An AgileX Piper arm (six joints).
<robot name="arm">
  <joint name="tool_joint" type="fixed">
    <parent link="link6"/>
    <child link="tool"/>
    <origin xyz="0 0 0" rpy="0 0 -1.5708"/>
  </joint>
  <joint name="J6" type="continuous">
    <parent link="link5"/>
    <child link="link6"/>
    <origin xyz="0 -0.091 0" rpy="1.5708 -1.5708 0"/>
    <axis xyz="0 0 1"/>
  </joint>
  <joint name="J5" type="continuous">
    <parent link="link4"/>
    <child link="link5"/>
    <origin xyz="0 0 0" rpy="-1.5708 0 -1.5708"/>
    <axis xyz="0 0 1"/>
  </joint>
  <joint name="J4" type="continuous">
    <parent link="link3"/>
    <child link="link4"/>
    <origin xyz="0.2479 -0.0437 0" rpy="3.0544 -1.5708 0"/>
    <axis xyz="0 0 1"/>
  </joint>
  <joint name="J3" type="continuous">
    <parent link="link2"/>
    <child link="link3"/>
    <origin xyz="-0.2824 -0.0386 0" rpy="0 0 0"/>
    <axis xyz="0 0 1"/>
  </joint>
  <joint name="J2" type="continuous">
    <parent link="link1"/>
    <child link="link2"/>
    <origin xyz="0 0 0" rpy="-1.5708 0 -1.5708"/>
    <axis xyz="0 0 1"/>
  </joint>
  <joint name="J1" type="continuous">
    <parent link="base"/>
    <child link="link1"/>
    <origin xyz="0 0 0.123" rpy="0 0 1.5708"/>
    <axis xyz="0 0 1"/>
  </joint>
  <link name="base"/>
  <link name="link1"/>
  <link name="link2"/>
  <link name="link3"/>
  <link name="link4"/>
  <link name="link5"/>
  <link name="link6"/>
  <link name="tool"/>
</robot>
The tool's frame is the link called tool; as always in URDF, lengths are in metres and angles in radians. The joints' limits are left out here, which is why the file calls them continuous.
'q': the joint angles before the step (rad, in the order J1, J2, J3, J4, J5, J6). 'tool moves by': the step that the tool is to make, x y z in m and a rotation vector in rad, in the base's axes. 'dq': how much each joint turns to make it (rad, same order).
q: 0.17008, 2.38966, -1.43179, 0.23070, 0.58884, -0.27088
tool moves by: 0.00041, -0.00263, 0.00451, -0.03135, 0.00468, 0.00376
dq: 0.00000, -0.01003, -0.00444, -0.05892, 0.01981, 0.04419
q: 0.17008, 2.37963, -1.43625, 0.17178, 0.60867, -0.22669
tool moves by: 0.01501, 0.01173, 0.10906, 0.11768, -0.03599, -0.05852
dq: 0.00000, -0.18778, -0.13614, 0.08736, 0.26724, 0.04792
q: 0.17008, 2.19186, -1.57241, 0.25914, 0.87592, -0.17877
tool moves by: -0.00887, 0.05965, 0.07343, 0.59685, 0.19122, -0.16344
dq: 0.03417, -0.05988, -0.09889, 0.62239, 0.24106, 0.05078
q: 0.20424, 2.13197, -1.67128, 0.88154, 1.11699, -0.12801
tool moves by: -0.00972, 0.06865, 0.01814, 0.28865, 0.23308, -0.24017
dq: 0.13387, 0.00312, -0.00002, 0.32413, -0.11833, 0.26909
